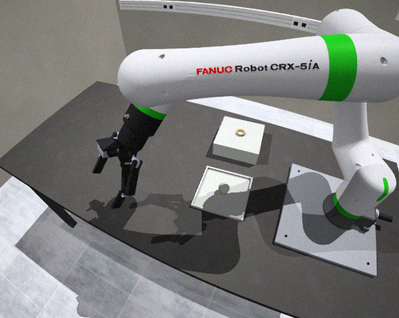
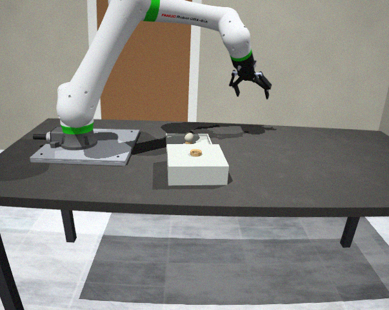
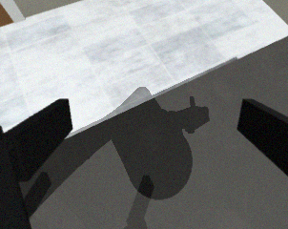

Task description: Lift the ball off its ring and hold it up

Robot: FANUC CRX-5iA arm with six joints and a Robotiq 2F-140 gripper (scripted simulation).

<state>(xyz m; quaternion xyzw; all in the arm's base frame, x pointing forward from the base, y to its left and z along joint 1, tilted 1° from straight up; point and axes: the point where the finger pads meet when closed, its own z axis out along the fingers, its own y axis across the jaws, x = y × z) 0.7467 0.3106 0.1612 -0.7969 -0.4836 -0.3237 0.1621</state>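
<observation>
Right now my hand is 300 mm past the ball, 230 mm to the left of it and 140 mm above it. Round my hand: white block 500 mm to the right, 280 mm behind, 120 mm below; white tray 300 mm behind, 230 mm to the right, 170 mm below.
</observation>
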